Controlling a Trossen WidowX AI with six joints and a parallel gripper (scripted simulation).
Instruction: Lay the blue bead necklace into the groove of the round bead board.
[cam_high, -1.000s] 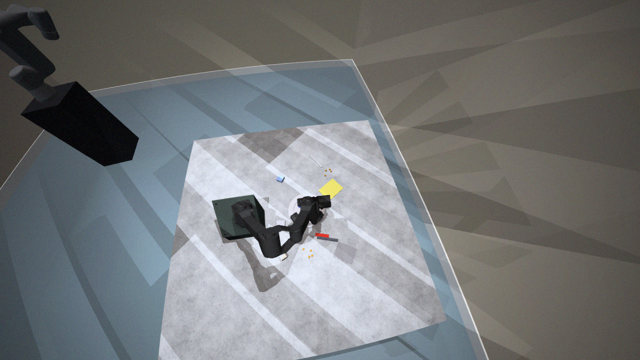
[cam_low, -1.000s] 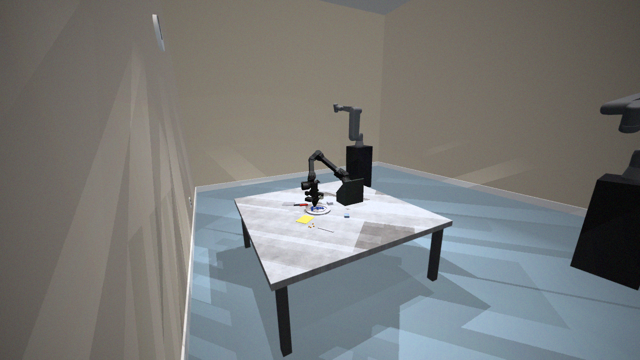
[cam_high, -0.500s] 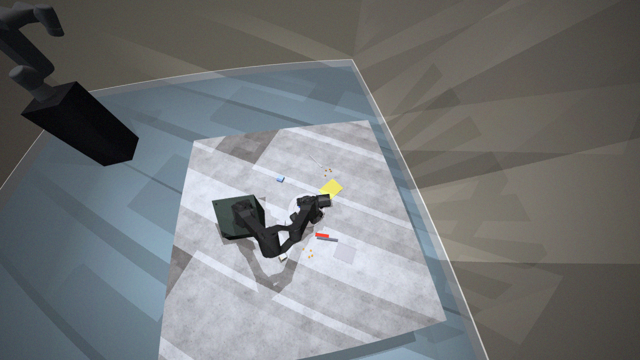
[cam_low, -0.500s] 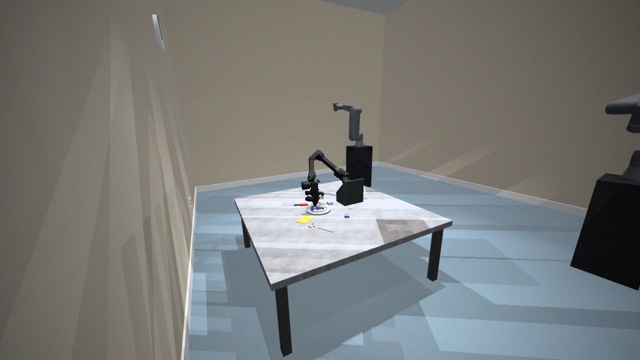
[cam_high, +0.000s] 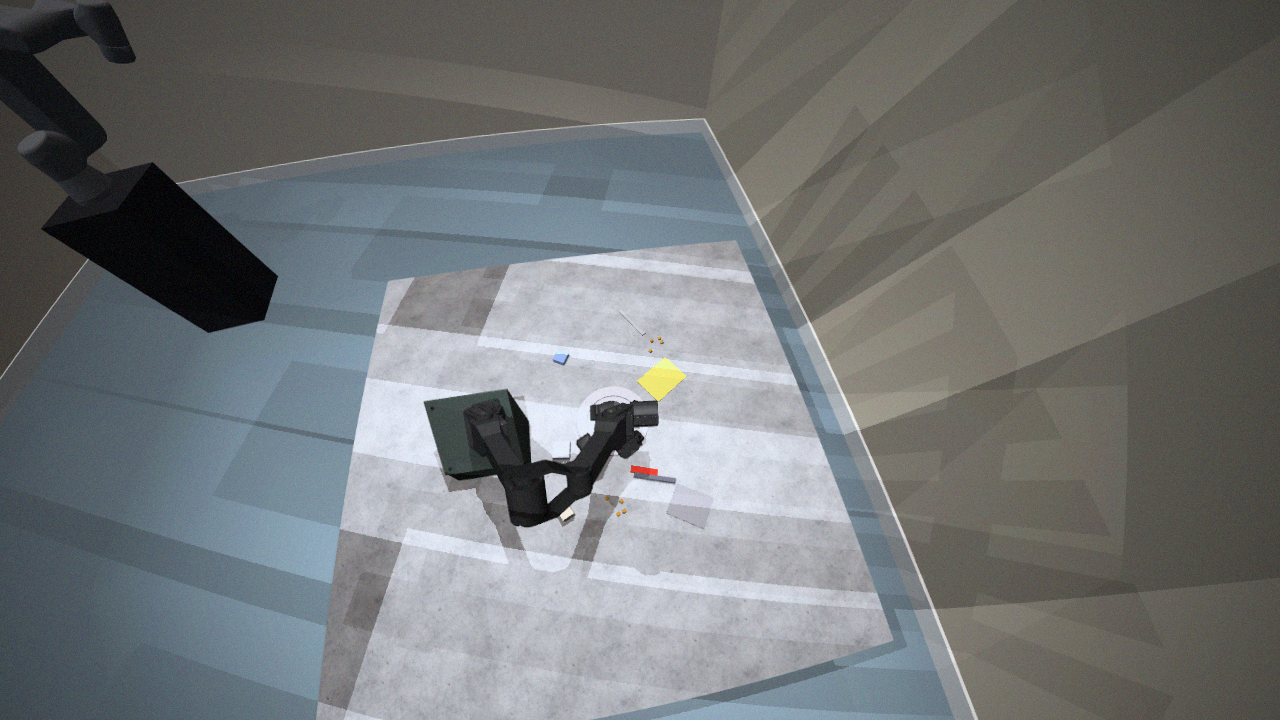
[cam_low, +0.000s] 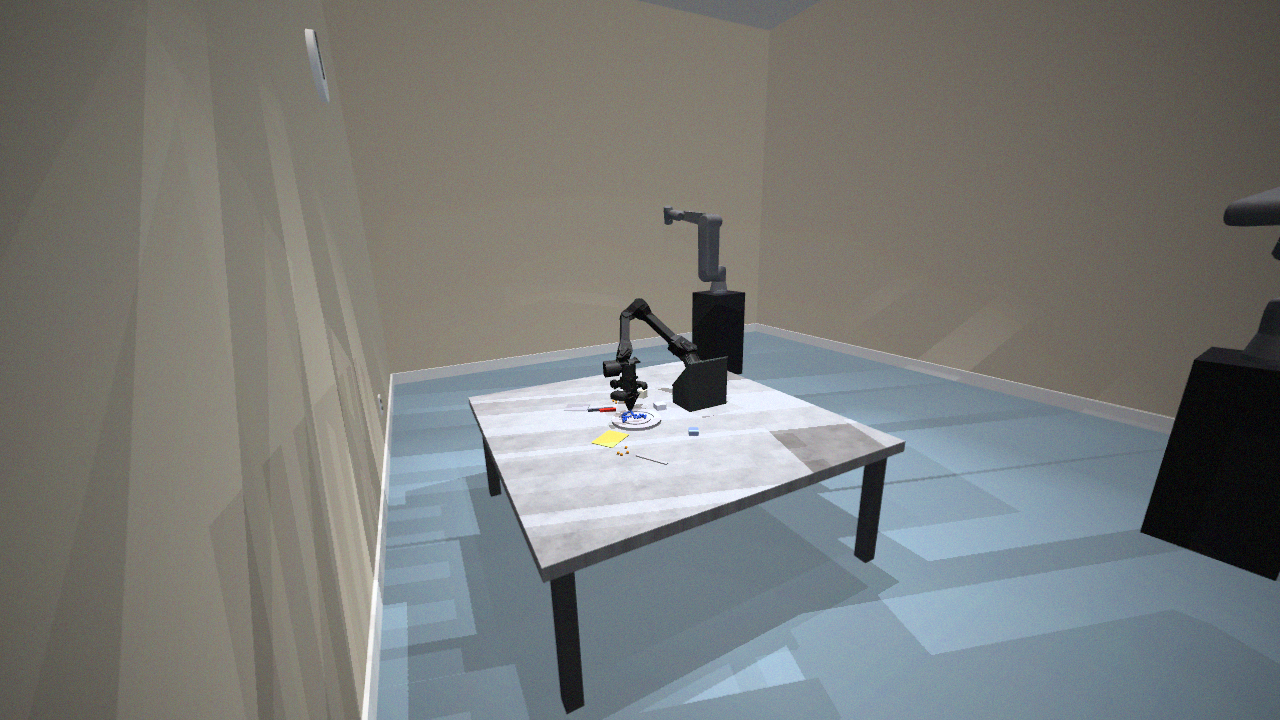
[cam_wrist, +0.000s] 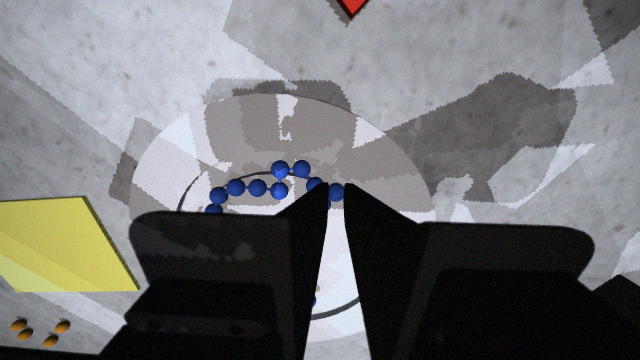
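Right now my gripper tip is 1 cm short of the round white bead board, 6 cm to the right of it and 1 cm above it. Also, from my gripper tip: cream cube 16 cm behind, 15 cm to the right; yellow sheet 18 cm ahead, 15 cm to the left, 2 cm below; grey tool 7 cm ahead, 11 cm to the right, 2 cm below.
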